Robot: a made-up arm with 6 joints. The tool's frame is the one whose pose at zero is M. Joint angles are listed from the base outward.
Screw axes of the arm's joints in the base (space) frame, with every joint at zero. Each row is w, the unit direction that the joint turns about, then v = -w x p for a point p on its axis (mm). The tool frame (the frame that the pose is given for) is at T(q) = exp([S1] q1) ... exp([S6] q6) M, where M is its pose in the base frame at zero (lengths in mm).
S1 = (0, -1, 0, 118, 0, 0)
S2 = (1, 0, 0, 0, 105, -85)
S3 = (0, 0, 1, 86, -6, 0)
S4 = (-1, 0, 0, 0, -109, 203)
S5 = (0, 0, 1, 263, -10, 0)
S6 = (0, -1, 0, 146, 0, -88)
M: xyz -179 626 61 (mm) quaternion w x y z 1 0 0 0
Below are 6 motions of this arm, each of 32 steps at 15 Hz.
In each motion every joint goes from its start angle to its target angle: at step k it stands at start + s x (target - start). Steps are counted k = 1, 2, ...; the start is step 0. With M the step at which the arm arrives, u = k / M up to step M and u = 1 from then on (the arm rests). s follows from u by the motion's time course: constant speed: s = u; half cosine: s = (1 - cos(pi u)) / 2; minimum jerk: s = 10 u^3 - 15 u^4 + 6 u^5.
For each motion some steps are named. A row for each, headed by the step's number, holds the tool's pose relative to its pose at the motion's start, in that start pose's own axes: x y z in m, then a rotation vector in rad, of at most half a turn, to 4 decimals.
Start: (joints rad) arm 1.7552 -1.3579 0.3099 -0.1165 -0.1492 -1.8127
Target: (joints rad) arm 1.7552 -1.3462 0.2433 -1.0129 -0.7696 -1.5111
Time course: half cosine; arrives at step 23
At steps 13, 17, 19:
13: -0.1665 -0.2466 0.0848 0.3168 -0.0100 0.5785
17: -0.1830 -0.3582 0.1244 0.4572 0.0446 0.7764
19: -0.1817 -0.3977 0.1393 0.5077 0.0728 0.8418

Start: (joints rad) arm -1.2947 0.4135 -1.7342 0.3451 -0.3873 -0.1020
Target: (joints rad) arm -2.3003 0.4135 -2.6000 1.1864 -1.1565 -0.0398
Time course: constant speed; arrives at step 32
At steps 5, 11, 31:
5: 0.1733 0.0316 -0.1303 -0.2347 -0.0829 -0.3391
11: 0.3874 -0.0398 -0.2612 -0.5113 -0.2108 -0.7400
31: 0.6835 -0.7278 -0.1994 -1.4122 -0.7917 -1.9907

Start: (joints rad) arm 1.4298 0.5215 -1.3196 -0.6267 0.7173 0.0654
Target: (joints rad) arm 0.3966 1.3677 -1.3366 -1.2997 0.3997 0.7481
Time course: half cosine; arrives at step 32
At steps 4, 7, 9, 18, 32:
4: 0.0230 0.0048 -0.0032 0.0092 -0.0119 -0.0533
7: 0.0715 0.0104 -0.0119 0.0201 -0.0401 -0.1627
9: 0.1188 0.0101 -0.0223 0.0214 -0.0716 -0.2670
18: 0.4105 -0.1340 -0.1099 -0.1516 -0.3658 -0.9163
32: 0.5628 -0.4975 -0.1246 -0.6016 -0.8084 -1.4755

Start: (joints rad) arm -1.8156 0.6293 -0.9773 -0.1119 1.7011 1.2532
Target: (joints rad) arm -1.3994 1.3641 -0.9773 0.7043 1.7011 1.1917
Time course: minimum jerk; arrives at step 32
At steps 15, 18, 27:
15: 0.0777 0.0645 0.1005 0.1989 0.0726 -0.1359
18: 0.1012 0.0817 0.1562 0.3032 0.1102 -0.1680
27: 0.1311 0.0906 0.2894 0.5471 0.2014 -0.1831

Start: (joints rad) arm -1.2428 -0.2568 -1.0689 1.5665 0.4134 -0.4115
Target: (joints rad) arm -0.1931 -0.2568 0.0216 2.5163 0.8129 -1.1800
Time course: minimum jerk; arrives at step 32
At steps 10, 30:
10: 0.0027 0.0012 -0.0144 -0.0491 0.0218 -0.0741
30: 0.3153 -0.0059 0.1196 0.2496 0.7116 -0.8050

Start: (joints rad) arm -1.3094 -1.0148 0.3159 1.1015 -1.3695 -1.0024
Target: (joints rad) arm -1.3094 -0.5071 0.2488 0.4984 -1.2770 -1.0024
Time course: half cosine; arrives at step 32
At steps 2, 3, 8, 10, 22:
2: -0.0009 -0.0003 0.0042 0.0018 0.0102 0.0015
3: -0.0021 -0.0007 0.0094 0.0041 0.0228 0.0033
8: -0.0105 -0.0063 0.0648 0.0285 0.1551 0.0239
10: -0.0127 -0.0108 0.0990 0.0438 0.2351 0.0376
22: 0.0422 -0.0689 0.3437 0.1713 0.8146 0.1666

